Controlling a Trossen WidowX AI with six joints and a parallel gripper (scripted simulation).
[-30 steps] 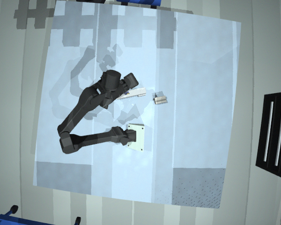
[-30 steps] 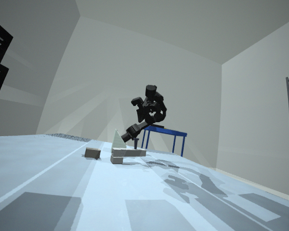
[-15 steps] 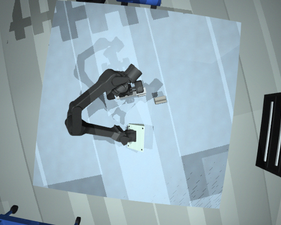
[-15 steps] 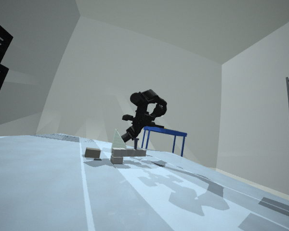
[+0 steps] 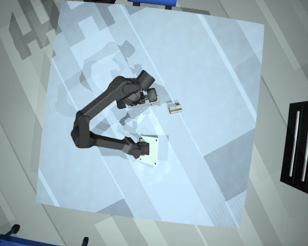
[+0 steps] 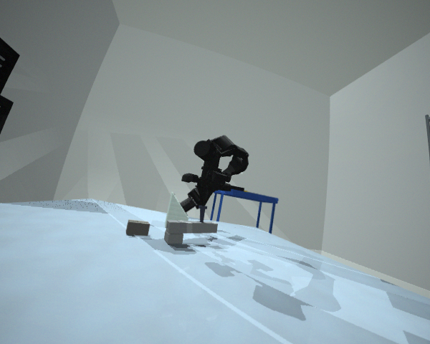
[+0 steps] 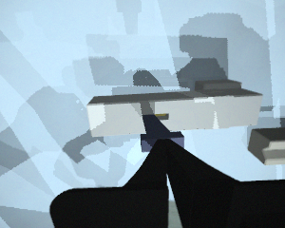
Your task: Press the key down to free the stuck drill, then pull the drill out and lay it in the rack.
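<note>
Right now the dark blue key is 3 cm below my gripper tip. Round my gripper tip: pale block fixture: 3 cm to the right, 9 cm below; rack: 3 cm behind, 21 cm to the right, 12 cm below.
</note>
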